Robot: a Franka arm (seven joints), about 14 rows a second.
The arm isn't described. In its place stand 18 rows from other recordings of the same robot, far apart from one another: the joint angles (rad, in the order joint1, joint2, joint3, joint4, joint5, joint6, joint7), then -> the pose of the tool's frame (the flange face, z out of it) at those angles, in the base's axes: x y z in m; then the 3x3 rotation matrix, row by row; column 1 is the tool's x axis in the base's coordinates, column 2 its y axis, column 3 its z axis.
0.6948 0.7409 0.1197 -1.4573 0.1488 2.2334 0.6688 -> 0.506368, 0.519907, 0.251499; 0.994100, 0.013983, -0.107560; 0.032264, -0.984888, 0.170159; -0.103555, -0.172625, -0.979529
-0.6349 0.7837 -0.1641 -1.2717 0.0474 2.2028 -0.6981 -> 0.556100, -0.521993, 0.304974; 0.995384, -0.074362, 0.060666; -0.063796, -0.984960, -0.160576; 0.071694, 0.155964, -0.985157
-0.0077 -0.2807 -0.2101 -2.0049 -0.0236 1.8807 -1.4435 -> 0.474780, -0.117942, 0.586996; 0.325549, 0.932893, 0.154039; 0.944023, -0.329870, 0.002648; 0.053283, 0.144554, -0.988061
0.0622 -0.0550 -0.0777 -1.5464 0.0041 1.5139 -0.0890 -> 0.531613, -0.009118, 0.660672; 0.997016, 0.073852, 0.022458; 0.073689, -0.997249, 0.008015; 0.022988, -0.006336, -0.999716
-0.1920 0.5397 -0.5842 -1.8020 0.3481 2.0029 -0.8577 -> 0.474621, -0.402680, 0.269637; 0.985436, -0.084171, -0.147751; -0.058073, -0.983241, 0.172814; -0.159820, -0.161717, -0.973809
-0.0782 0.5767 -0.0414 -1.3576 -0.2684 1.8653 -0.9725 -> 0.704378, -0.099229, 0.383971; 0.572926, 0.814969, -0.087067; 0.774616, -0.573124, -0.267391; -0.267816, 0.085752, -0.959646
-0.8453 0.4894 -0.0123 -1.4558 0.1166 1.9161 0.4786 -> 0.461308, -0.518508, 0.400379; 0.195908, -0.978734, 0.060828; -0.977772, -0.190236, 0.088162; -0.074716, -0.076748, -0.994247
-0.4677 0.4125 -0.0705 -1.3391 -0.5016 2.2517 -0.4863 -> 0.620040, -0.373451, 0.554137; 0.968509, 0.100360, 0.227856; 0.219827, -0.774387, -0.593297; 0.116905, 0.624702, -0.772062
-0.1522 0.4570 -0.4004 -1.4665 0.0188 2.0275 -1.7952 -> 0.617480, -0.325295, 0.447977; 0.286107, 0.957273, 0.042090; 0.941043, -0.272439, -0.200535; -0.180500, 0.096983, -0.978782
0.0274 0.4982 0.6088 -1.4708 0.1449 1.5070 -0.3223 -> 0.537149, 0.341574, 0.415874; 0.534109, 0.664057, -0.523216; 0.818654, -0.560735, 0.124023; -0.211028, -0.494575, -0.843127
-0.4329 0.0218 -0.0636 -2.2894 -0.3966 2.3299 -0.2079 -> 0.453530, -0.253173, 0.344660; 0.996435, -0.004494, -0.084239; -0.027548, -0.961168, -0.274585; -0.079734, 0.275927, -0.957866
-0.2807 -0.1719 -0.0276 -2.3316 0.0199 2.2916 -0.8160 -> 0.470482, -0.149578, 0.419241; 0.872708, 0.470256, 0.131300; 0.476722, -0.878800, -0.021157; 0.105437, 0.081058, -0.991117
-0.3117 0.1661 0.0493 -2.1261 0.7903 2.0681 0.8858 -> 0.539402, -0.106915, 0.327464; -0.008373, -0.993247, 0.115720; -0.778908, 0.079049, 0.622137; -0.627083, -0.084926, -0.774309
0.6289 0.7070 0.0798 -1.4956 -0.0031 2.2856 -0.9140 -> 0.555669, 0.462988, 0.261349; -0.034102, 0.998846, 0.033832; 0.995304, 0.030874, 0.091748; 0.090597, 0.036802, -0.995207
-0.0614 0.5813 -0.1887 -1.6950 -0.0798 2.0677 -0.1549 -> 0.634557, -0.154865, 0.249055; 0.973156, -0.014764, -0.229671; -0.044150, -0.991382, -0.123340; -0.225870, 0.130169, -0.965422
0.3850 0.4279 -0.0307 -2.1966 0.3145 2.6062 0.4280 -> 0.520960, 0.185361, 0.184353; 0.939446, -0.339409, -0.047362; -0.330439, -0.933782, 0.137337; -0.090839, -0.113371, -0.989391
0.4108 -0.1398 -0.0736 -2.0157 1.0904 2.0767 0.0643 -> 0.499592, 0.220985, 0.559842; 0.984338, -0.164889, 0.062365; -0.138998, -0.508335, 0.849867; -0.108432, -0.845226, -0.523293
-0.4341 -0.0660 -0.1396 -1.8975 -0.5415 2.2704 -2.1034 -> 0.478955, -0.327437, 0.578005; -0.160440, 0.972241, 0.170310; 0.788309, 0.230051, -0.570654; -0.593993, 0.042701, -0.803336
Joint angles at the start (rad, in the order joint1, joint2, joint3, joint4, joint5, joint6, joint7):
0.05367 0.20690 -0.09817 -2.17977 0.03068 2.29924 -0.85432
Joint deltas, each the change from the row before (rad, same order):
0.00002 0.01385 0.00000 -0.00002 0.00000 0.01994 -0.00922
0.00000 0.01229 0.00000 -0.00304 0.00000 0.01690 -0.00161
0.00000 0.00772 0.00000 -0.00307 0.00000 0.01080 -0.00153
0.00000 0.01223 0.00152 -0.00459 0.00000 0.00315 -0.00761
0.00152 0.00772 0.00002 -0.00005 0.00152 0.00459 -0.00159
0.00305 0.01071 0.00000 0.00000 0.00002 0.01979 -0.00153
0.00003 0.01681 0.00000 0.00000 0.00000 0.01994 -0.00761
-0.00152 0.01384 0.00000 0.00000 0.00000 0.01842 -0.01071
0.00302 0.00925 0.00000 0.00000 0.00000 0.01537 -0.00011
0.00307 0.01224 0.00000 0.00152 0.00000 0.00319 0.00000
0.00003 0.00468 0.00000 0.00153 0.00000 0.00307 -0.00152
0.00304 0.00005 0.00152 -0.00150 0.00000 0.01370 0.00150
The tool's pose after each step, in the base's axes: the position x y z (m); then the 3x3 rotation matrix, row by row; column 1 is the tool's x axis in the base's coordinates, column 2 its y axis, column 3 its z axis. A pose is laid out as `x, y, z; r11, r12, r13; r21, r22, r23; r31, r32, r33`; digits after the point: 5 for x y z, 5 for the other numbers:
0.54834, -0.02362, 0.28243; 0.69548, 0.71410, -0.07987; 0.71663, -0.69744, 0.00445; -0.05253, -0.06034, -0.99680
0.54855, -0.02376, 0.27585; 0.69444, 0.71528, -0.07832; 0.71764, -0.69641, 0.00284; -0.05252, -0.05818, -0.99692
0.54825, -0.02385, 0.27128; 0.69337, 0.71631, -0.07832; 0.71862, -0.69540, 0.00186; -0.05313, -0.05757, -0.99693
0.54622, -0.02306, 0.26304; 0.68612, 0.72166, -0.09195; 0.72482, -0.68894, 0.00144; -0.06231, -0.06763, -0.99576
0.54621, -0.02226, 0.25918; 0.68449, 0.72280, -0.09505; 0.72620, -0.68748, 0.00167; -0.06413, -0.07017, -0.99547
0.54773, -0.02077, 0.25489; 0.68166, 0.72660, -0.08602; 0.72928, -0.68422, -0.00041; -0.05916, -0.06245, -0.99629
0.54863, -0.02096, 0.24727; 0.67617, 0.73206, -0.08291; 0.73444, -0.67866, -0.00259; -0.05817, -0.05914, -0.99655
0.54946, -0.02198, 0.24116; 0.66956, 0.73861, -0.07836; 0.74065, -0.67188, -0.00438; -0.05589, -0.05511, -0.99692
0.55040, -0.02046, 0.23732; 0.66746, 0.74113, -0.07226; 0.74276, -0.66953, -0.00607; -0.05288, -0.04962, -0.99737
0.55018, -0.01886, 0.23144; 0.66470, 0.74284, -0.07973; 0.74481, -0.66724, -0.00728; -0.05861, -0.05454, -0.99679
0.55063, -0.01889, 0.22968; 0.66348, 0.74392, -0.07980; 0.74587, -0.66605, -0.00780; -0.05895, -0.05435, -0.99678
0.55168, -0.01644, 0.23017; 0.66183, 0.74659, -0.06770; 0.74790, -0.66376, -0.00833; -0.05115, -0.04512, -0.99767

